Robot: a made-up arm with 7 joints.
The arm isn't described. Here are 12 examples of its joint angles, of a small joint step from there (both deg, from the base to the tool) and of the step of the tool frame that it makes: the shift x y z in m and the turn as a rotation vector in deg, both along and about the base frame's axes.
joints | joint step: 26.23 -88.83 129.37 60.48 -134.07 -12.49 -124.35 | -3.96 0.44 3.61 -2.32 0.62 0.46 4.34
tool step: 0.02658 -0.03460 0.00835 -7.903 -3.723 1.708
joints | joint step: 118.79 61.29 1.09 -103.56 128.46 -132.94 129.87 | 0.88 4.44 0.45 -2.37 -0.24 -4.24 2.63
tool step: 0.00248 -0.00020 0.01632 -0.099 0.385 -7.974
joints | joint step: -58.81 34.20 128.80 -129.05 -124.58 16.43 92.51 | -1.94 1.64 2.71 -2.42 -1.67 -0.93 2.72
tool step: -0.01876 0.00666 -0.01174 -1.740 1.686 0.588
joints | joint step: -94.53 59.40 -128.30 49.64 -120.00 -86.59 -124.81 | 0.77 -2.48 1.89 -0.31 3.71 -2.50 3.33
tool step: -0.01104 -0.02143 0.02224 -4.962 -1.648 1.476
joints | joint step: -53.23 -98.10 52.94 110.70 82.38 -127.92 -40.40 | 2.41 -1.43 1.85 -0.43 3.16 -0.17 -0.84
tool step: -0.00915 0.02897 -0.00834 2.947 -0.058 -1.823
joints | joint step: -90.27 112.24 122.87 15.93 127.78 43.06 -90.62 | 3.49 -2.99 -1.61 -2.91 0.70 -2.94 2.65
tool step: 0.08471 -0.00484 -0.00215 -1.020 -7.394 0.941
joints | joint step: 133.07 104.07 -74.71 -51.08 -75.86 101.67 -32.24 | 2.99 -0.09 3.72 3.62 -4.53 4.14 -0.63
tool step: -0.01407 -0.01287 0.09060 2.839 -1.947 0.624
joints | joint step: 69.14 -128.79 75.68 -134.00 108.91 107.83 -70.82 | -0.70 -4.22 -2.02 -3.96 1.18 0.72 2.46
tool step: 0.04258 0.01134 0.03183 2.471 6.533 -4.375
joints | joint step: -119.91 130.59 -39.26 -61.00 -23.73 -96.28 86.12 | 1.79 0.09 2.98 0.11 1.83 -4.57 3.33
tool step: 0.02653 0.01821 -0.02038 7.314 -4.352 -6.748
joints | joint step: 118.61 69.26 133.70 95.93 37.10 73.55 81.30 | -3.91 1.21 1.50 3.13 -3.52 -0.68 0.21
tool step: -0.02792 0.04359 -0.01565 0.499 -2.138 -4.271
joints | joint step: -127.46 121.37 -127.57 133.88 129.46 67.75 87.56 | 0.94 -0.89 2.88 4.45 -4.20 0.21 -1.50
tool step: -0.01553 -0.06204 0.02205 7.027 -1.377 3.010
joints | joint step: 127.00 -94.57 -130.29 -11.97 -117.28 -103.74 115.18 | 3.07 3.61 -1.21 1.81 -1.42 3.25 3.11
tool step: 0.00664 -0.02447 0.00298 3.044 -4.461 -3.332
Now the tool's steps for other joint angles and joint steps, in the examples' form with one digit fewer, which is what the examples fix.
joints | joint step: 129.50 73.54 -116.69 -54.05 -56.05 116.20 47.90 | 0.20 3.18 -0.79 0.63 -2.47 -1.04 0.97
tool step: 0.0370 -0.0087 0.0004 -2.76 -1.75 1.08
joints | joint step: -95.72 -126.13 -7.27 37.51 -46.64 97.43 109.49 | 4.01 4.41 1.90 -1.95 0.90 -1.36 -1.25
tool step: 0.0016 -0.0332 -0.0625 3.53 2.07 -2.05
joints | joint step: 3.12 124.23 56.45 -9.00 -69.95 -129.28 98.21 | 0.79 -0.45 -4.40 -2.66 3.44 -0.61 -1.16
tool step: -0.0135 -0.0177 -0.0140 -2.02 -1.04 -3.81
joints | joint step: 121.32 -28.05 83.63 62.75 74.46 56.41 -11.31 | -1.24 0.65 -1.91 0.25 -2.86 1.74 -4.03
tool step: 0.0103 -0.0059 0.0355 1.27 -2.84 -1.03
